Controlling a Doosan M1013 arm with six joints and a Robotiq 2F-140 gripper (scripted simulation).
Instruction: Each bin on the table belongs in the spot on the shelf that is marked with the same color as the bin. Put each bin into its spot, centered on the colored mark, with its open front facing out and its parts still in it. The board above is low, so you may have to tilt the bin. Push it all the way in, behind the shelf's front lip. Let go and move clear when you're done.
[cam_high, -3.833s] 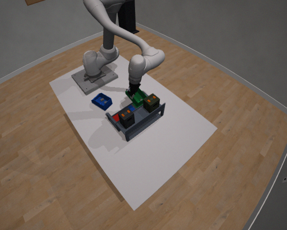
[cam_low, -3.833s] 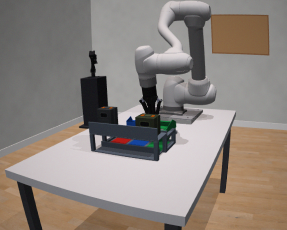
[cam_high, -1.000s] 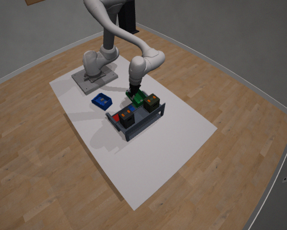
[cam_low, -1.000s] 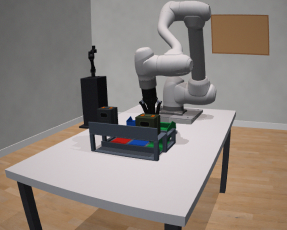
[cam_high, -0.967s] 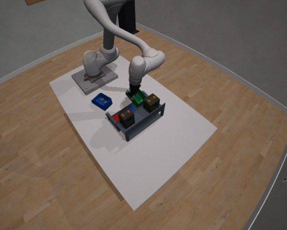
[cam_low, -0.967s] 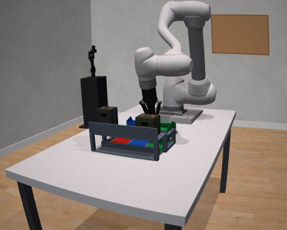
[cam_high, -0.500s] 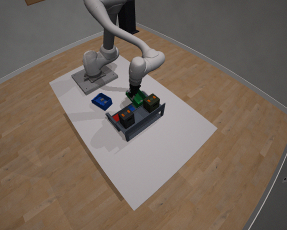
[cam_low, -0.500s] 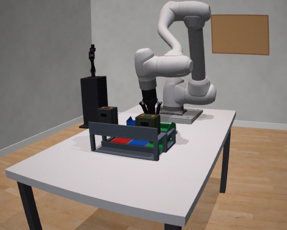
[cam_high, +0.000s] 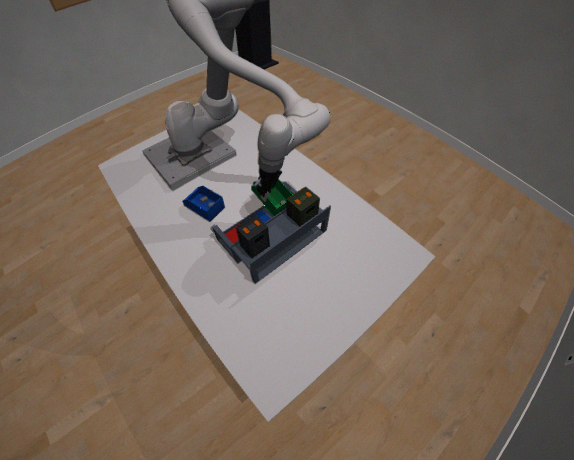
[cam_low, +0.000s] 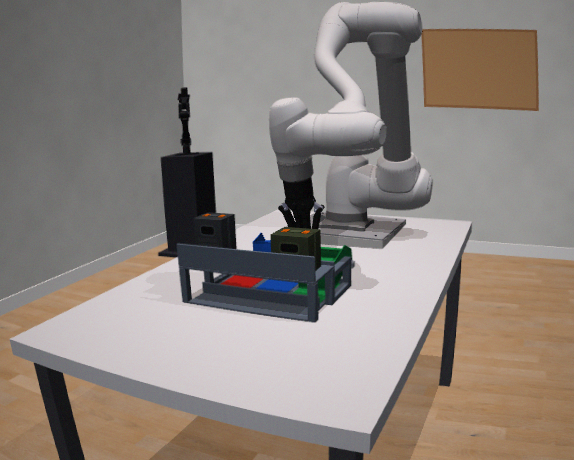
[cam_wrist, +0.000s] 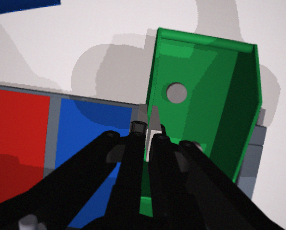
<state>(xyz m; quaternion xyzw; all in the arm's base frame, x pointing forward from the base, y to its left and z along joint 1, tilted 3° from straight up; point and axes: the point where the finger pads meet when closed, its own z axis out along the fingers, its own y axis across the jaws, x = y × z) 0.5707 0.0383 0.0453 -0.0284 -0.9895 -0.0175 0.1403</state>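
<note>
The green bin lies 10 mm behind my hand, 50 mm to the left of it and 40 mm below it. The rest, counted from my hand: blue bin 220 mm behind, 190 mm to the right, 60 mm below; red mark 70 mm ahead, 180 mm to the right, 90 mm below; blue mark 80 mm ahead, 70 mm to the right, 90 mm below.
</note>
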